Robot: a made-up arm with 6 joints.
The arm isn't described. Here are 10 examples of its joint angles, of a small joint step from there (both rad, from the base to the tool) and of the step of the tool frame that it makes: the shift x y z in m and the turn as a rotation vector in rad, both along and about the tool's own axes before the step.
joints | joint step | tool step
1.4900 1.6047 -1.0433 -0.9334 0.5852 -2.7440 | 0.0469 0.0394 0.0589 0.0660 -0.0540 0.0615 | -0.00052 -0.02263 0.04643 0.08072 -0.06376 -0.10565
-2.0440 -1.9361 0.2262 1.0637 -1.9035 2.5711 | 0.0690 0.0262 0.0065 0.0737 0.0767 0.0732 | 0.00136 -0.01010 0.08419 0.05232 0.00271 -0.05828
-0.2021 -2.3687 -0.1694 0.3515 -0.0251 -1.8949 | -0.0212 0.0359 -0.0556 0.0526 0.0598 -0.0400 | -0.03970 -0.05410 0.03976 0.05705 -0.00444 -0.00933
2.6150 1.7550 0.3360 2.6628 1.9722 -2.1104 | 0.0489 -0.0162 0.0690 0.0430 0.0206 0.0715 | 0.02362 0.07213 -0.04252 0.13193 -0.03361 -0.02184
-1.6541 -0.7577 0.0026 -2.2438 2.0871 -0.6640 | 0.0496 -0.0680 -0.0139 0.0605 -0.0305 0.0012 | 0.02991 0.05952 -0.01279 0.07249 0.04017 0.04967
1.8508 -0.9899 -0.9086 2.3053 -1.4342 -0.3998 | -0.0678 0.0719 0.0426 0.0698 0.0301 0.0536 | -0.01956 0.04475 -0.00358 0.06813 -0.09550 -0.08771
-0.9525 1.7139 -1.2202 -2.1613 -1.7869 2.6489 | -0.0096 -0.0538 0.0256 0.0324 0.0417 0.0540 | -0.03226 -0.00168 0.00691 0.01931 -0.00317 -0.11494
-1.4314 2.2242 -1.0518 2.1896 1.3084 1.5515 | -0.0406 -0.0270 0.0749 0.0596 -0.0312 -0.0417 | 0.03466 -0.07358 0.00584 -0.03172 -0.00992 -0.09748
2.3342 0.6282 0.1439 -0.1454 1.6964 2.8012 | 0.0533 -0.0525 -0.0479 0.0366 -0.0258 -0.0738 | -0.04500 -0.05540 0.01342 -0.04983 -0.01707 0.13188
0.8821 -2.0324 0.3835 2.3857 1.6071 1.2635 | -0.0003 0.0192 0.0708 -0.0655 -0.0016 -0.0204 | 0.02871 -0.03516 -0.02309 0.04538 0.05692 -0.02382
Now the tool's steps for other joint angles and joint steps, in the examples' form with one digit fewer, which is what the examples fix.
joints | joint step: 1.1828 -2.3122 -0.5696 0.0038 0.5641 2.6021 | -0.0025 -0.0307 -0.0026 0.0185 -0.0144 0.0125
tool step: 0.0062 -0.0239 0.0029 0.0257 -0.0151 -0.0185
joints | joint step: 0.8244 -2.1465 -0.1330 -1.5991 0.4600 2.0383 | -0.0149 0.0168 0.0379 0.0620 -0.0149 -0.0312
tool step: -0.0175 0.0160 -0.0006 -0.0258 -0.0523 -0.0225
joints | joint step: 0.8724 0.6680 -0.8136 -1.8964 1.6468 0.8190 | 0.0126 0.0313 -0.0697 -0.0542 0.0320 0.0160
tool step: -0.0060 -0.0656 0.0363 0.0726 -0.0945 -0.0659
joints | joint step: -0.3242 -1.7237 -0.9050 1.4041 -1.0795 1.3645 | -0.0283 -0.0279 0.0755 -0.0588 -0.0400 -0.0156
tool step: 0.0661 -0.0453 0.0120 -0.0518 0.0772 0.0941
